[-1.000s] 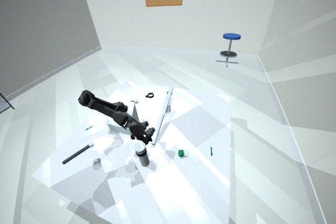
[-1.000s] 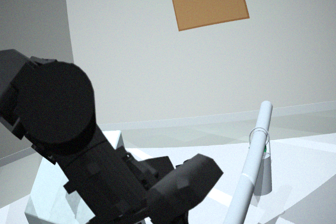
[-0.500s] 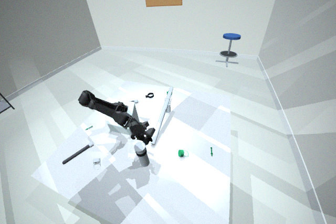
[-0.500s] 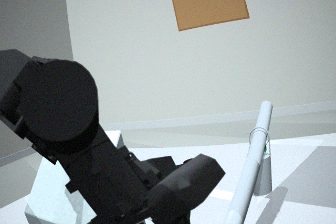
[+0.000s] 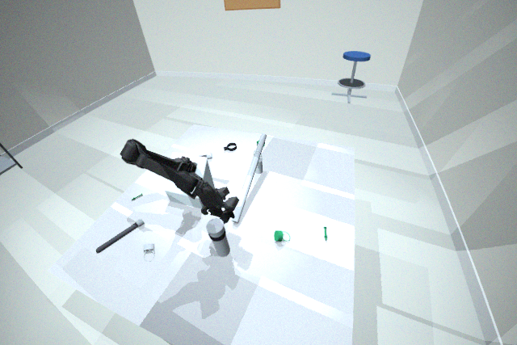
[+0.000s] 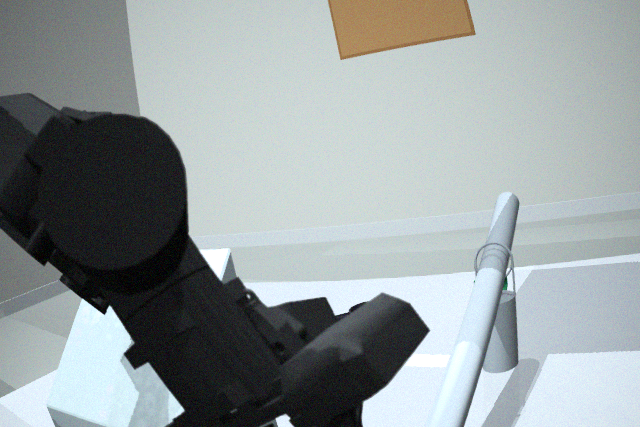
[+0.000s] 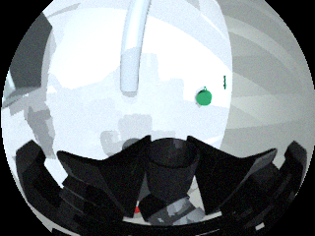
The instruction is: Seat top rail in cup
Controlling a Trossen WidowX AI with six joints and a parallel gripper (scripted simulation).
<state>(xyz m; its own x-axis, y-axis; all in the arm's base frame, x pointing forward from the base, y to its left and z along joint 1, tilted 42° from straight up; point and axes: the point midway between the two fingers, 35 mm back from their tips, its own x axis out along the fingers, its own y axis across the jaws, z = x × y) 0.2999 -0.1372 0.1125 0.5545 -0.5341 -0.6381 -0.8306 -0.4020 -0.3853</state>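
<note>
Now: the dark cup 1 cm behind my gripper tip, 3 cm to the right of it and 3 cm above it. The rest, counted from my gripper tip: green ring: 23 cm ahead, 6 cm to the left, 12 cm below.
</note>
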